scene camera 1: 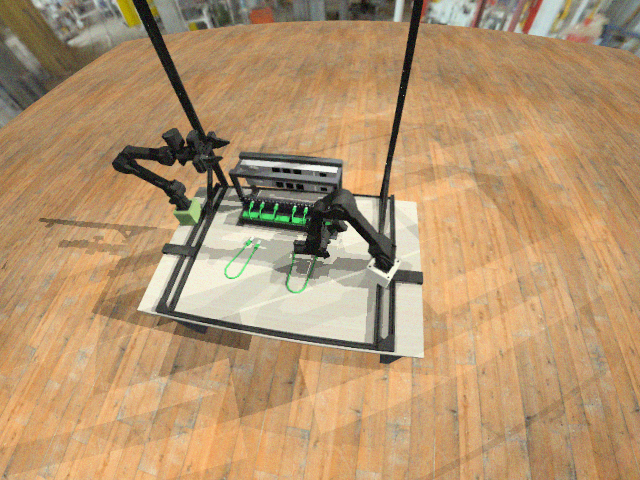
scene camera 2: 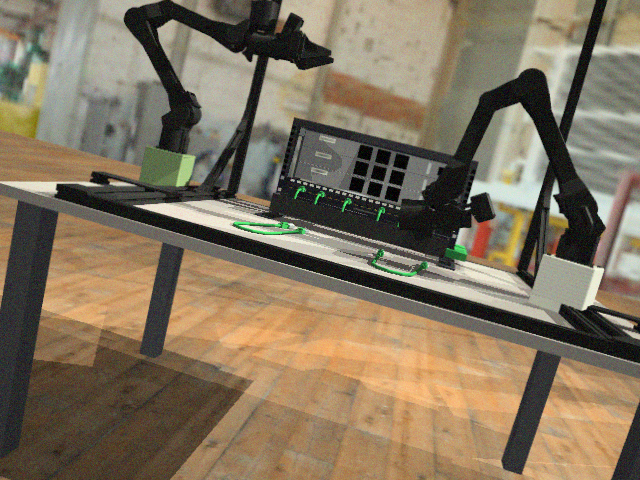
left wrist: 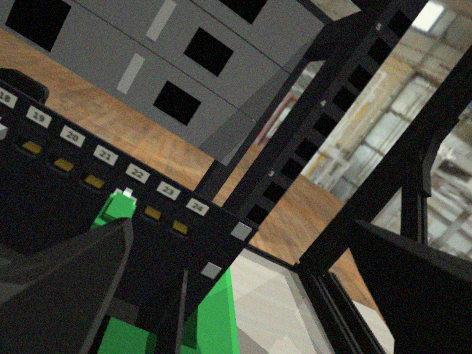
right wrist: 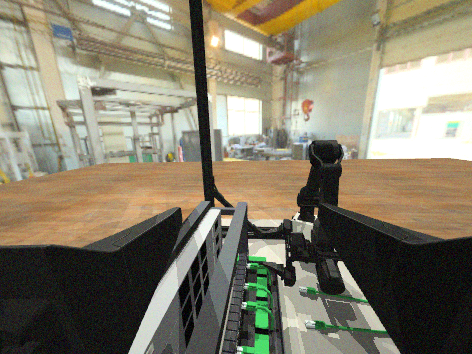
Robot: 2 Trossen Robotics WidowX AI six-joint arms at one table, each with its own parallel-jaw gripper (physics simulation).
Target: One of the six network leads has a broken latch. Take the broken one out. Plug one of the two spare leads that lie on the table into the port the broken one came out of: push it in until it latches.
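Frame: origin at the left arm's base, x ahead, y left, z up, level; metres.
Seen in the pictures: left gripper, fingertip midpoint: (left wrist: 242, 229) (right wrist: 260, 247); right gripper, fingertip midpoint: (scene camera 1: 226, 149) (scene camera 2: 332, 57) (right wrist: 249, 211); left arm's base at its link origin: (scene camera 1: 384, 263) (scene camera 2: 574, 261) (right wrist: 306, 218); right arm's base at its link origin: (scene camera 1: 184, 205) (scene camera 2: 171, 151).
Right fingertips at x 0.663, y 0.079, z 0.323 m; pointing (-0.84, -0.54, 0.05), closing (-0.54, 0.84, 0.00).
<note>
Offsets run from my right fingertips to a thing's top centre. "*": to the spot under its first point.
Green leads @[* 0.115 m back, 0.054 m right, 0.337 m down] (scene camera 1: 275, 209) (scene camera 2: 346, 204) are plugged along the black panel. In the left wrist view a green plug @[* 0.306 m back, 0.149 m right, 0.331 m down] (left wrist: 116, 209) sits in the port under label 22. My left gripper (left wrist: 242, 229) is open at the panel, its left fingertip overlapping that plug in the picture; nothing is between the fingers. One spare lead @[* 0.160 m back, 0.288 m left, 0.421 m down] (scene camera 1: 236, 277) (scene camera 2: 266, 232) lies looped on the table at left; the other spare lead (scene camera 1: 296, 291) (scene camera 2: 400, 273) lies nearer the left arm. My right gripper (scene camera 1: 224, 150) (scene camera 2: 331, 56) (right wrist: 249, 211) is open and empty, high left of the rack. I cannot tell which latch is broken.
The grey rack @[0.129 m back, 0.129 m right, 0.163 m down] (scene camera 1: 289, 156) (scene camera 2: 382, 140) stands at the back of the table, above the panel. Green blocks (scene camera 1: 281, 218) (left wrist: 215, 310) sit below the ports. Tall black posts (scene camera 1: 187, 103) (right wrist: 201, 100) rise at the back corners. Black rails (scene camera 1: 268, 330) edge the table.
</note>
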